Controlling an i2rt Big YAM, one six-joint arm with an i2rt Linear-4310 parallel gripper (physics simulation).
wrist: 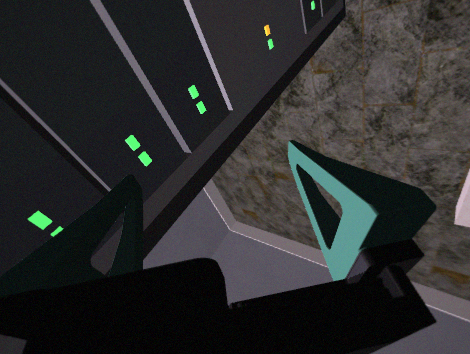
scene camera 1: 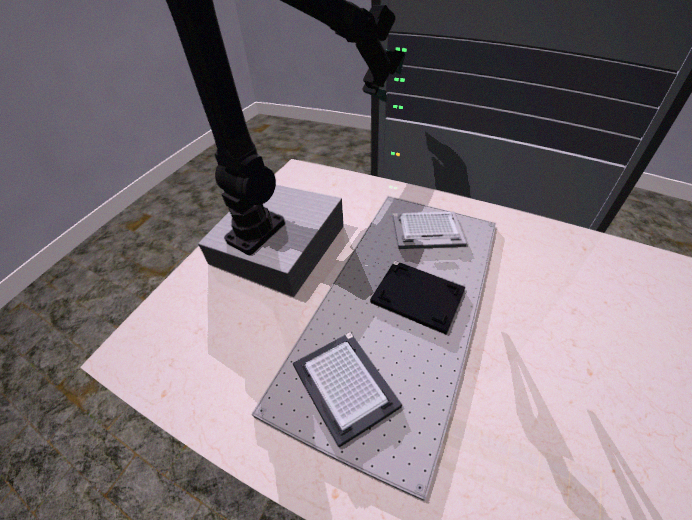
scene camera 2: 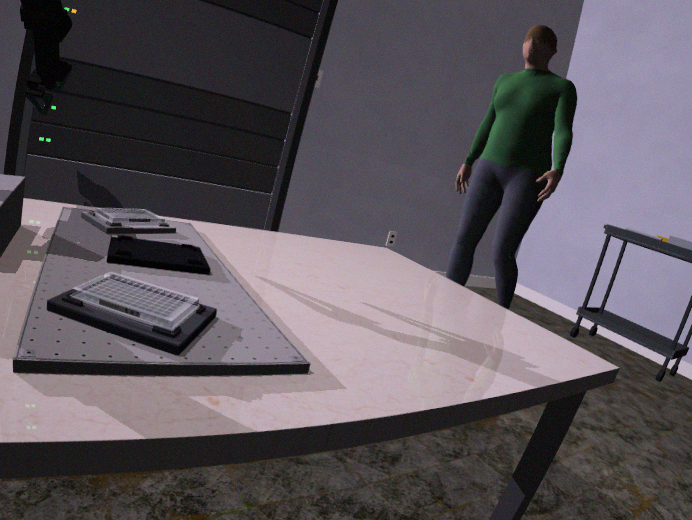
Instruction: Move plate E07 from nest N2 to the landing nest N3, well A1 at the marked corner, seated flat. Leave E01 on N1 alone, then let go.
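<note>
A clear 96-well plate (scene camera 1: 345,384) (scene camera 2: 137,301) sits in the dark grey nest (scene camera 1: 335,437) (scene camera 2: 61,305) at the near end of the board. Another such plate (scene camera 1: 429,224) (scene camera 2: 128,215) sits in the light grey nest (scene camera 1: 430,244) (scene camera 2: 162,228) at the far end. I cannot read which is E07 or E01. Between them lies the empty black nest (scene camera 1: 419,296) (scene camera 2: 159,254), with a small pale mark at one corner in scene camera 1. My gripper (scene camera 1: 390,76) (scene camera 2: 55,92) (wrist: 212,164) is open and empty, high beyond the far nest; no plate shows in the wrist view.
The perforated board (scene camera 1: 413,385) (scene camera 2: 223,329) lies on the pale table (scene camera 1: 576,313) (scene camera 2: 358,290). The arm stands on a grey block (scene camera 1: 313,223) left of the board. A dark rack with green lights stands behind the table. A person (scene camera 2: 528,123) stands beyond the table, near a cart (scene camera 2: 632,334).
</note>
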